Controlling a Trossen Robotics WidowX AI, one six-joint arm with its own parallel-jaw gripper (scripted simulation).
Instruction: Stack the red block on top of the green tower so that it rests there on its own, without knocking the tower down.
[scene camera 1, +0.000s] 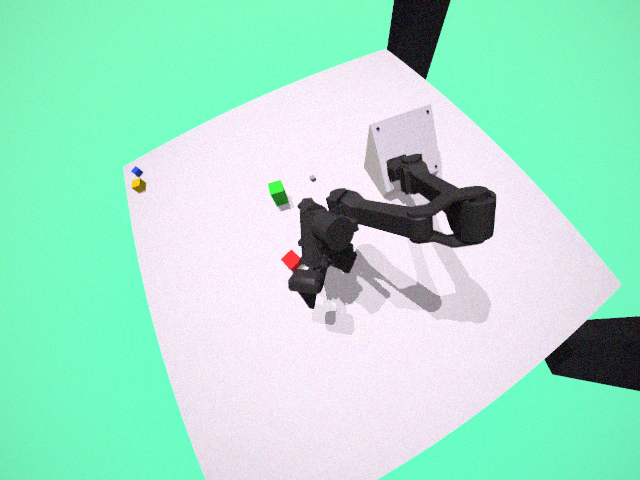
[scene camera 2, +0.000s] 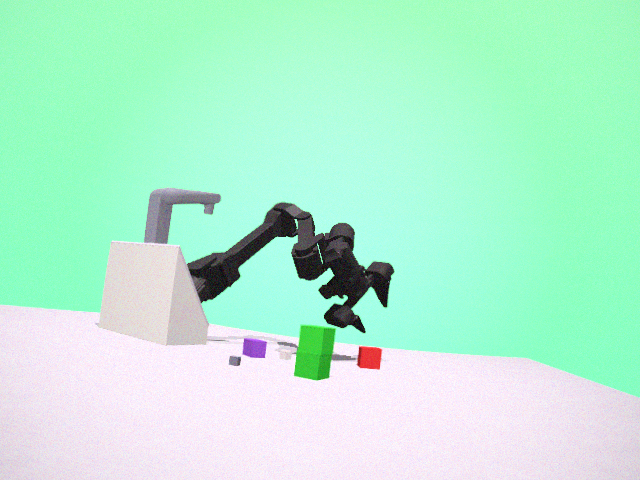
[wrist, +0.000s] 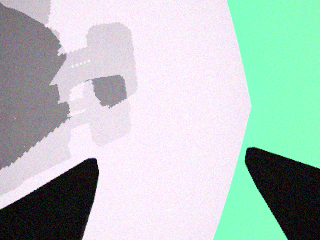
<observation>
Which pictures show my gripper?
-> Scene camera 1, scene camera 2 and the wrist view: all of them.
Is my gripper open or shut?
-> Open.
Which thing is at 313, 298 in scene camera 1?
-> My gripper.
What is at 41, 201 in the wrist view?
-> My gripper.
</observation>
